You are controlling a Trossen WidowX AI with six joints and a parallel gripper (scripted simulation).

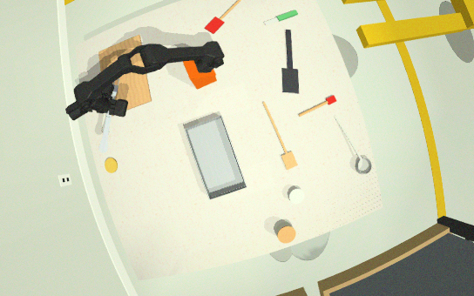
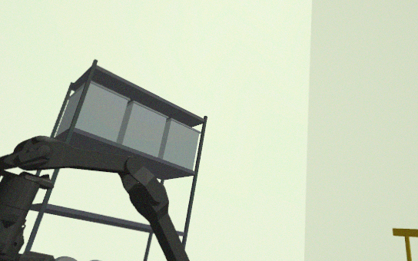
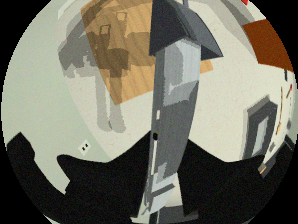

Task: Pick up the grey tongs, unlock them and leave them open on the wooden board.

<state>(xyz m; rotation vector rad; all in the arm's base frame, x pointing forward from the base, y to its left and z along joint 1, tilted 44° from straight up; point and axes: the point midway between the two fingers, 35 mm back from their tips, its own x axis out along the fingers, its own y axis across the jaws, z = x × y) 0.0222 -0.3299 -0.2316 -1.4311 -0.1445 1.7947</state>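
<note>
My gripper tip is 200 mm past the wooden board, 150 mm above it and 30 mm to the right of it. Round my gripper tip: green-handled tool: 830 mm to the left, 170 mm behind, 150 mm below; black spatula: 770 mm to the left, 150 mm below, 70 mm ahead; roasting tin: 330 mm ahead, 310 mm to the left, 130 mm below.
</note>
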